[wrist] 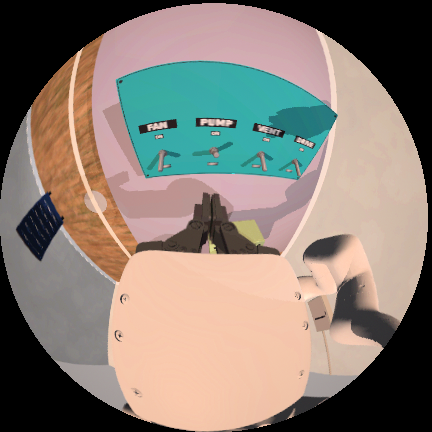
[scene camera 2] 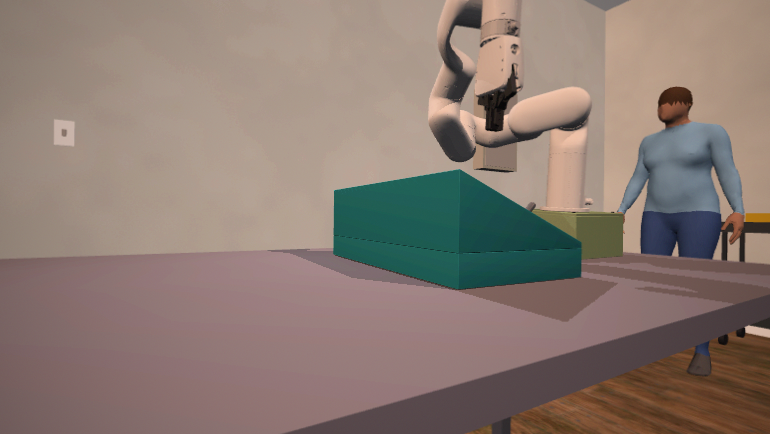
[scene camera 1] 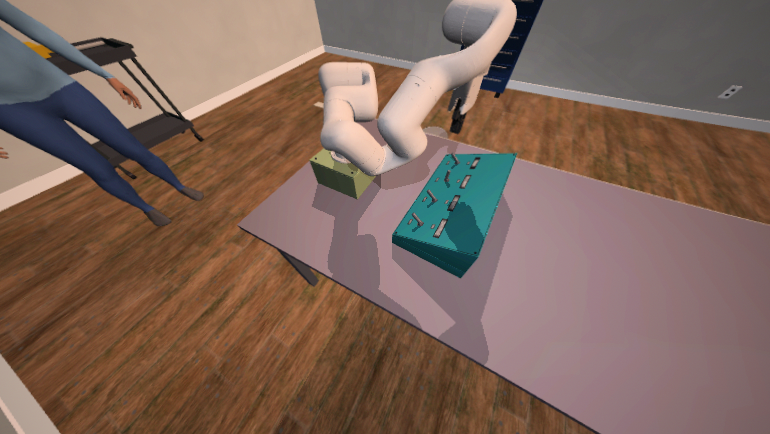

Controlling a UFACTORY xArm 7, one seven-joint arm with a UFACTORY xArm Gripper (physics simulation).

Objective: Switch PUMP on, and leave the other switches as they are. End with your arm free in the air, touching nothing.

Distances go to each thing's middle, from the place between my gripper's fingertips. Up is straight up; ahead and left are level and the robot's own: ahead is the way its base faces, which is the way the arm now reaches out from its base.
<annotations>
Now: hand 20 cm above the teal switch console [scene camera 2: 449, 228], 10 cm short of it and 8 cm to the left of it.
</annotations>
